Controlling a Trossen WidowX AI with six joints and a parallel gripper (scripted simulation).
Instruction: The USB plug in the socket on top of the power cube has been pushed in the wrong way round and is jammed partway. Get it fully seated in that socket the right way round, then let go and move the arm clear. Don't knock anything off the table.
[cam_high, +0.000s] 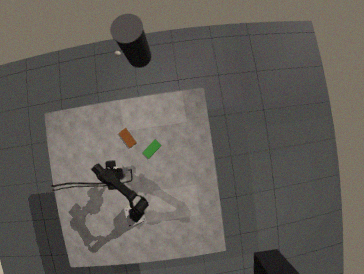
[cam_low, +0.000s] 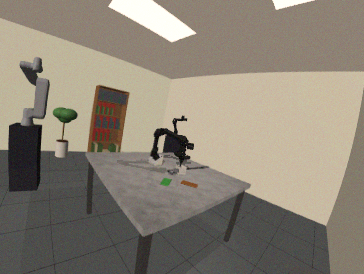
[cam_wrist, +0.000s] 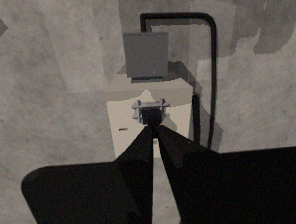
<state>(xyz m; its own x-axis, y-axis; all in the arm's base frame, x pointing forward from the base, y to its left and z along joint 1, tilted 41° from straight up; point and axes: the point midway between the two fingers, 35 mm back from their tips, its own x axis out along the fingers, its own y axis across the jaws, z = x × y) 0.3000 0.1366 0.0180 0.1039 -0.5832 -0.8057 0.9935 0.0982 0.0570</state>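
Now: the dark USB plug 20 mm below my gripper tip. Also, from my gripper tip: orange block: 240 mm ahead, 100 mm below, 70 mm to the right; then green block: 250 mm to the right, 150 mm ahead, 100 mm below.
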